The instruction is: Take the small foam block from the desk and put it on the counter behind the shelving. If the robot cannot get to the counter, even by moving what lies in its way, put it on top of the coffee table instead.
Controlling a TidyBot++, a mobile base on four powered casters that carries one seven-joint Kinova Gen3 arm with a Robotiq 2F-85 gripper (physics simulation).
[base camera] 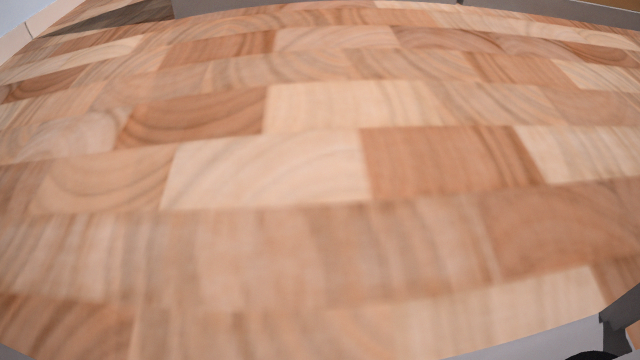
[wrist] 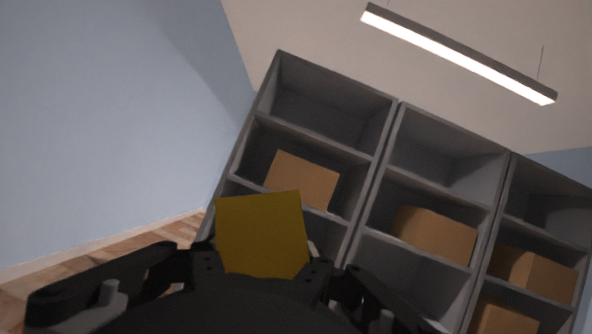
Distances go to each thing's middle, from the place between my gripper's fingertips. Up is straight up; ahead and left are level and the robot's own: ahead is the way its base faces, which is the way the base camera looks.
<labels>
The small yellow foam block (wrist: 263,235) lies 20 mm behind my hand.
</labels>
